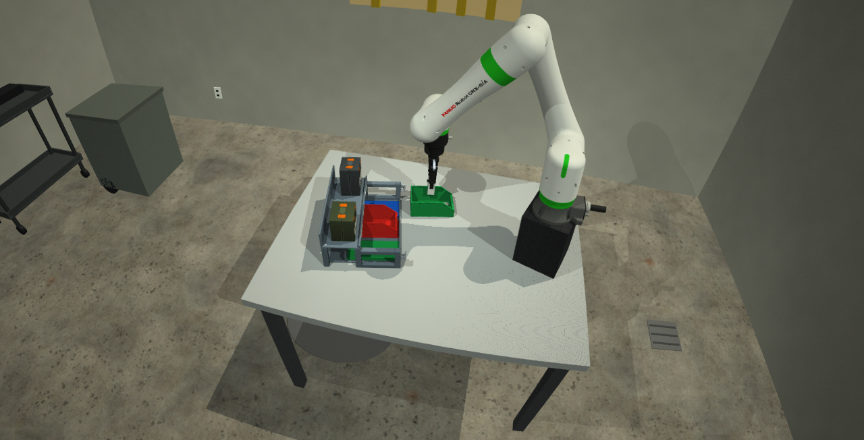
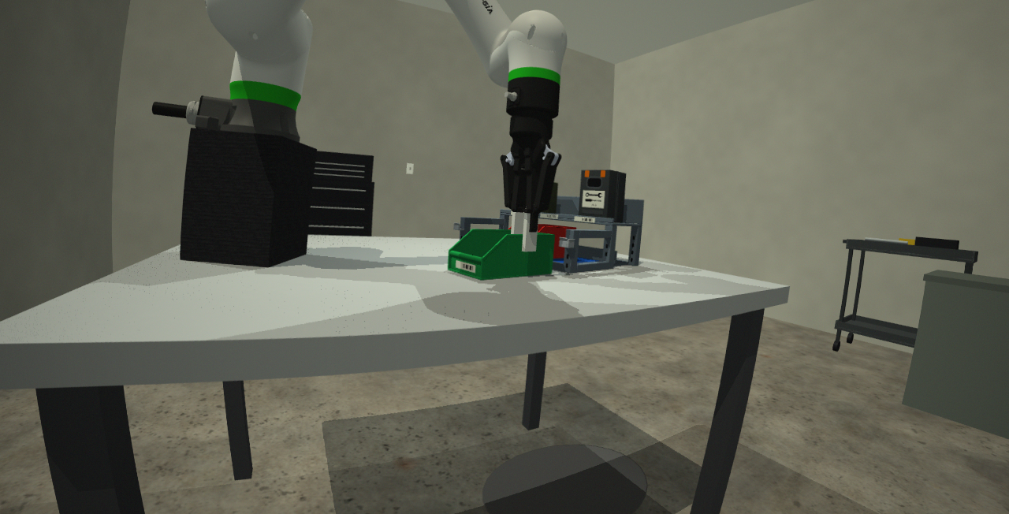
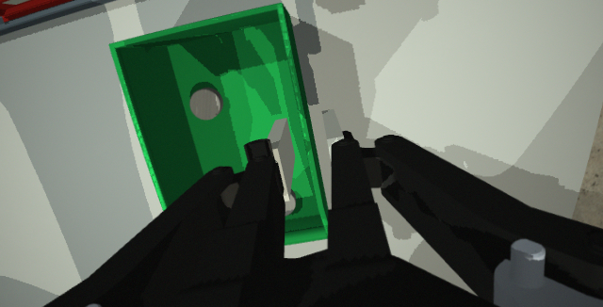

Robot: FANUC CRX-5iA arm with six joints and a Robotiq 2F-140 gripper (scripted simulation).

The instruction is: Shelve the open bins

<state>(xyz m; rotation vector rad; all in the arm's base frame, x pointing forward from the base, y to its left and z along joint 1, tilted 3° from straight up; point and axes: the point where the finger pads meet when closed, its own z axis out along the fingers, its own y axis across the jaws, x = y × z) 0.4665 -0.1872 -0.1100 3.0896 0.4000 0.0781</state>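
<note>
Now: the green bin 5 cm to the left of my hand, 4 cm below it and 2 cm behind it. From my hand the other things lie so: red bin: 22 cm to the left, 17 cm ahead, 4 cm below.
</note>
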